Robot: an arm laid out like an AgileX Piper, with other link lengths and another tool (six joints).
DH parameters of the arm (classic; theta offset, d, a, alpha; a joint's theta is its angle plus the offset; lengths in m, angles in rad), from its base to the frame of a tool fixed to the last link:
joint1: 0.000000 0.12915 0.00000 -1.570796
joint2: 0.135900 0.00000 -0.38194 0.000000
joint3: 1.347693 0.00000 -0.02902 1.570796
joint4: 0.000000 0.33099 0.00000 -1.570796
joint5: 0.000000 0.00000 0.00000 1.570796
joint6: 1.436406 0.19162 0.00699 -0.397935
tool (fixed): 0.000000 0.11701 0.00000 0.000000
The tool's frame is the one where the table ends.
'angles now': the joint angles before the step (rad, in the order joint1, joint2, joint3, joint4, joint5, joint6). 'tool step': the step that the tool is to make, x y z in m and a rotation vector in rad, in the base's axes. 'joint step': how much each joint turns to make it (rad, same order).
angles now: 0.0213 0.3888 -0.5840 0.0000 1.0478 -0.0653
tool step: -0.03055 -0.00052 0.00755 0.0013 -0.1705 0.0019
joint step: 0.0000 -0.2339 0.0832 0.0000 -0.0197 -0.0030
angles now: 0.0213 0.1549 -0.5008 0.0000 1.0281 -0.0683
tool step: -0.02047 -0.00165 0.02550 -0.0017 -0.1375 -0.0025
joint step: -0.0001 -0.1345 0.0002 -0.0051 -0.0032 -0.0001
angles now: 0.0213 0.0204 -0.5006 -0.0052 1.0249 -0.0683
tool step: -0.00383 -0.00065 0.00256 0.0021 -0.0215 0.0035
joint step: 0.0145 -0.0246 0.0031 -0.0108 0.0000 0.0117
